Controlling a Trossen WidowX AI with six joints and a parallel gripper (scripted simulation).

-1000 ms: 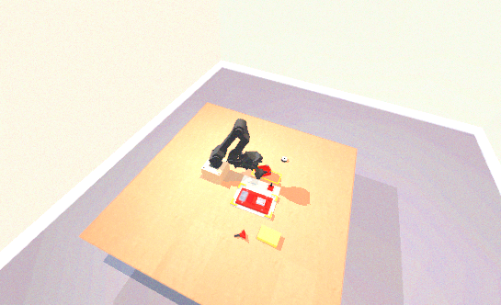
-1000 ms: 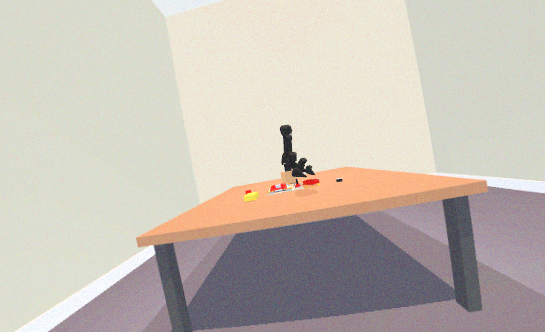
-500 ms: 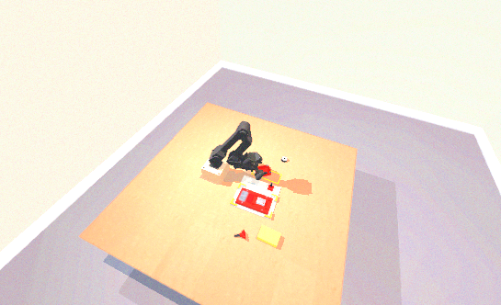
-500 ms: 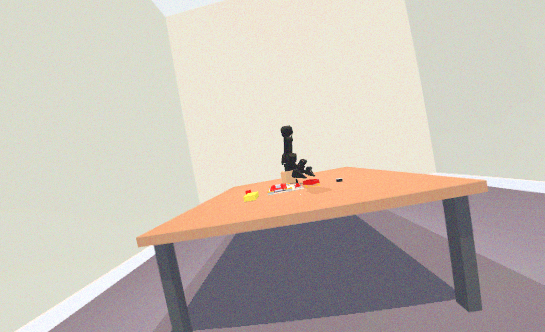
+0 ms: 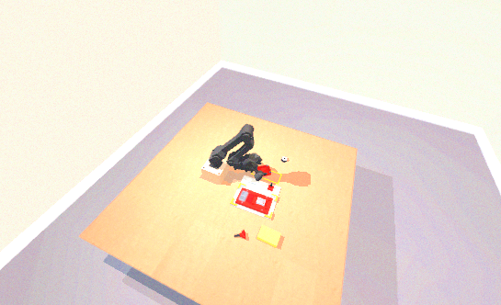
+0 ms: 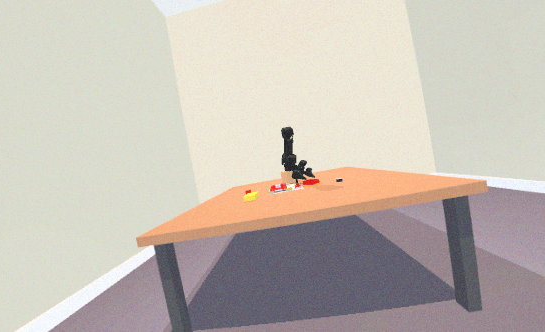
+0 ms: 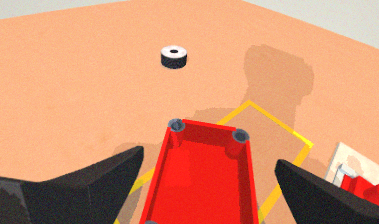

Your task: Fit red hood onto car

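Now: the red hood 3 cm below my gripper tip. Round my gripper tip: black-and-white wheel: 9 cm ahead, 16 cm to the left, 3 cm below; yellow block: 19 cm ahead, 39 cm to the right, 2 cm below; white jig board: 4 cm ahead, 20 cm to the right, 3 cm below.
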